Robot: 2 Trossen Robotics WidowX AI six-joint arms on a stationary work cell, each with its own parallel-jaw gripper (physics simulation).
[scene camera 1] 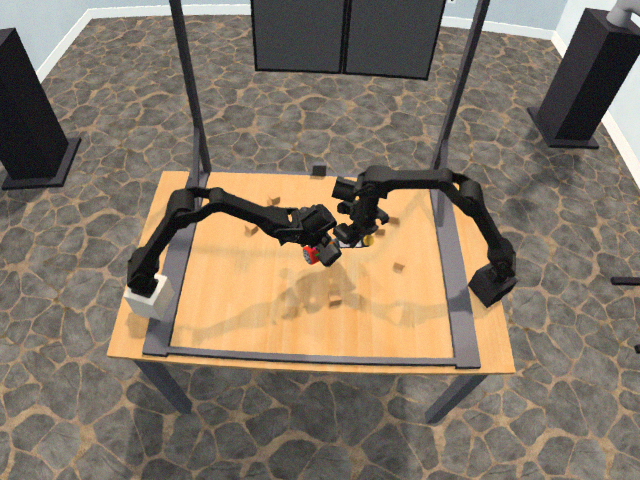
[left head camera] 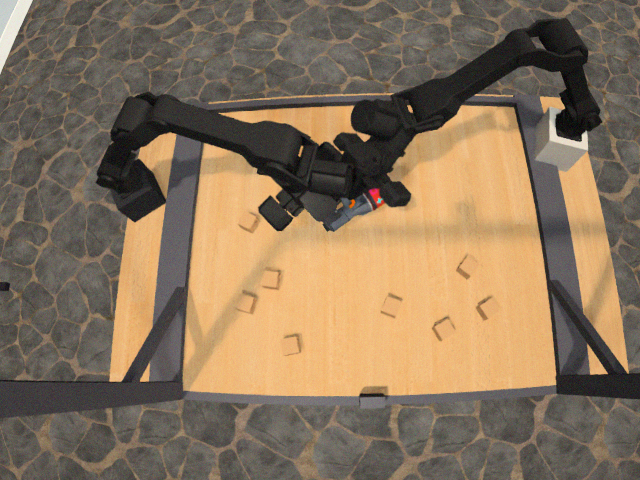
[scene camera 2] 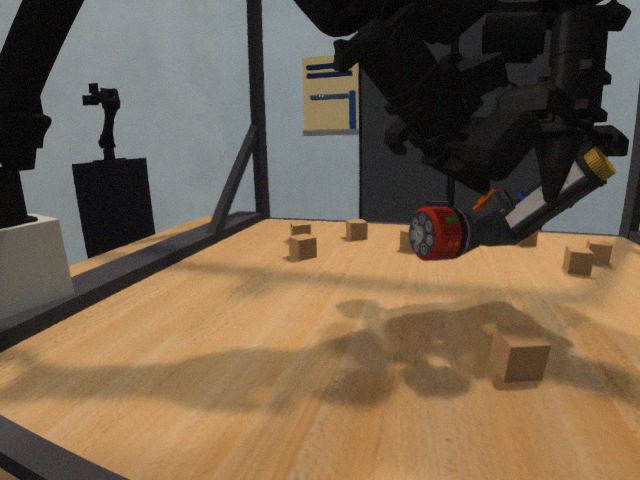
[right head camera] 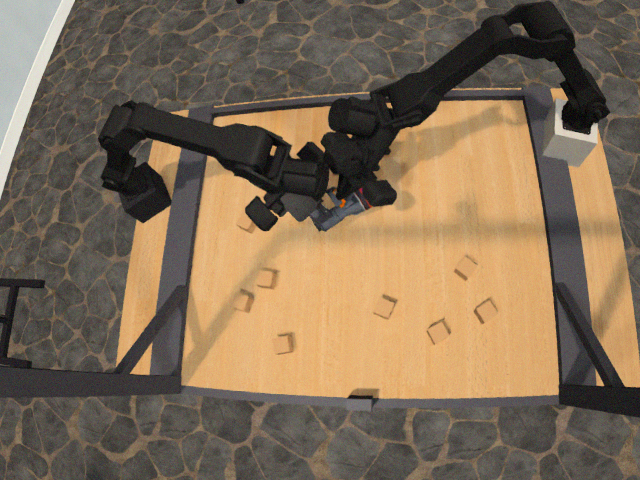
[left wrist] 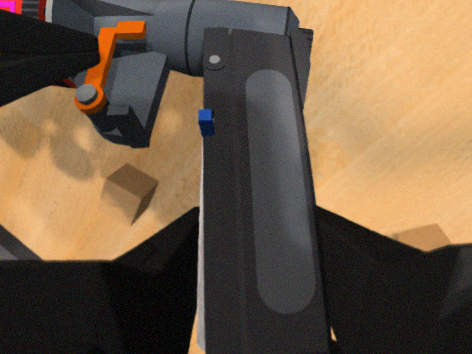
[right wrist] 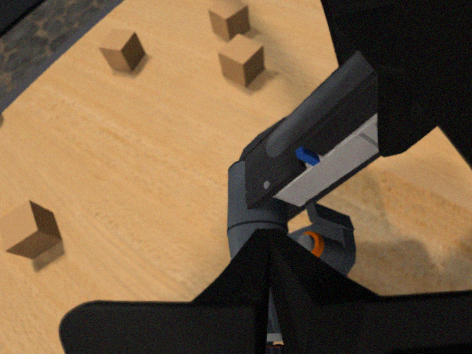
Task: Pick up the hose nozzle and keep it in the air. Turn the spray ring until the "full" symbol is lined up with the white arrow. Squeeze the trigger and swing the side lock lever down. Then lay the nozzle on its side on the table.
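Places are measured from the left arm's base along level axes (x ahead, y left, z up), in metres.
Pixels of known places: left gripper, fingertip midpoint: (scene camera 1: pixel 355 245) (scene camera 2: pixel 558 205) (left wrist: pixel 252 215) (right wrist: pixel 373 123); right gripper, fingertip midpoint: (scene camera 1: pixel 330 238) (left head camera: pixel 349 199) (scene camera 2: pixel 485 191) (right head camera: pixel 338 198) (left wrist: pixel 97 48) (right wrist: pixel 266 239); left arm's base, origin of the base link: (scene camera 1: pixel 497 275) (left head camera: pixel 128 183) (right head camera: pixel 134 186); right arm's base, origin of the base link: (scene camera 1: pixel 145 286) (left head camera: pixel 568 127) (scene camera 2: pixel 3 224) (right head camera: pixel 576 120).
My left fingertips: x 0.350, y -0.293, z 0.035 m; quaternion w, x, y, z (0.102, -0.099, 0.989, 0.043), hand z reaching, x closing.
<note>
Ahead of a thing's pixels: the offset from my left fingertips to its top centre. "*": to the spot under its first point. Level surfaces: height alone.
The dark grey hose nozzle {* 0.057 m ahead, 0.043 m right, 0.037 m down} (scene camera 2: pixel 488 233) (left head camera: pixel 356 208) (left wrist: pixel 235 35) (right wrist: pixel 255 215) is tilted in the air above the table. My left gripper (left wrist: pixel 252 215) is shut on its handle {* 0.006 m ahead, 0.023 m right, 0.016 m up} (left wrist: pixel 240 175). The red spray ring {* 0.136 m ahead, 0.029 m right, 0.027 m down} (scene camera 2: pixel 436 233) (scene camera 1: pixel 310 254) has coloured symbols; the white arrow is not discernible. The orange side lever {0.065 m ahead, 0.046 m right, 0.012 m up} (left wrist: pixel 106 52) (scene camera 2: pixel 485 199) slants along the nozzle's side, its pivot ring showing in the right wrist view. My right gripper (right wrist: pixel 266 239) (left wrist: pixel 97 48) is shut and empty, its tips beside the lever, seemingly against it. The trigger is mostly hidden behind the handle.
Several brown cubes {0.114 m ahead, 0.078 m left, 0.090 m down} (scene camera 2: pixel 521 356) {0.027 m ahead, 0.271 m right, 0.090 m down} (left head camera: pixel 391 304) {0.164 m back, 0.080 m right, 0.090 m down} (right wrist: pixel 242 60) lie scattered over the wooden table {0.124 m down} (left head camera: pixel 330 372). A dark frame (scene camera 1: pixel 310 356) borders the work area. The white right arm base (scene camera 1: pixel 149 299) and black left arm base (scene camera 1: pixel 491 284) stand at the sides. Both arms crowd around the nozzle.
</note>
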